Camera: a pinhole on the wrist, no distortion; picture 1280 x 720 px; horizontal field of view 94.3 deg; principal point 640.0 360.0 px. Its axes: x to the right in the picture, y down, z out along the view. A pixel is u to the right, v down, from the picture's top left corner.
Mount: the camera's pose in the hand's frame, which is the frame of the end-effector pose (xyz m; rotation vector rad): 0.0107 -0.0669 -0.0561 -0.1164 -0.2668 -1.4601
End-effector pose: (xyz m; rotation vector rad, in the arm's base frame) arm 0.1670 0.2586 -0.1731 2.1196 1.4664 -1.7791
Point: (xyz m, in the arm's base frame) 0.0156 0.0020 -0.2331
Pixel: 530.1 250.2
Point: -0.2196 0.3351 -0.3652
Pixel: outside the picture
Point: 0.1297 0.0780 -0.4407
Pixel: 278.4 614.9
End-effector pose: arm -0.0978 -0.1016 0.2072 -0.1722 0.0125 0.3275
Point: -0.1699 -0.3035 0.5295
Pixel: 1057.8 84.8
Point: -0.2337 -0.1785 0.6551
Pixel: 812.4 182.7
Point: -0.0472 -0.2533 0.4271
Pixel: 1157.6 321.8
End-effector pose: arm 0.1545 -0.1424 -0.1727 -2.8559 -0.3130 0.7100
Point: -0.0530 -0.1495 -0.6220
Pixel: 639.3 431.4
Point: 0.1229 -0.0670 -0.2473
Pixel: 772.9 470.3
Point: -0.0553 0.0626 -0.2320
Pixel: 1207.2 32.1
